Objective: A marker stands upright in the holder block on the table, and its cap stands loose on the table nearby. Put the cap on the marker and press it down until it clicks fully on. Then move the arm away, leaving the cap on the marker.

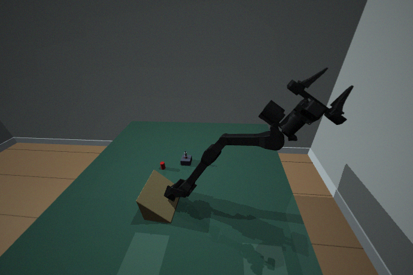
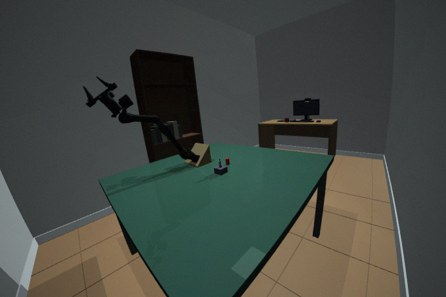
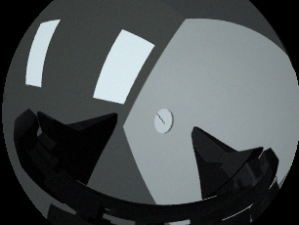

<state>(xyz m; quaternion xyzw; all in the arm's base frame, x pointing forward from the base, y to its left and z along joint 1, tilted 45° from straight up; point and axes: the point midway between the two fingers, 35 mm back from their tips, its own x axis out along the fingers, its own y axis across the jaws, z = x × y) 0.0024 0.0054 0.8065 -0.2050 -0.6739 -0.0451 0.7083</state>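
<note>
My gripper tip is 240 mm short of the red cap, 710 mm to the right of it and 620 mm above it. Also, from my gripper tip: dark holder block: 310 mm ahead, 570 mm to the left, 630 mm below.
</note>
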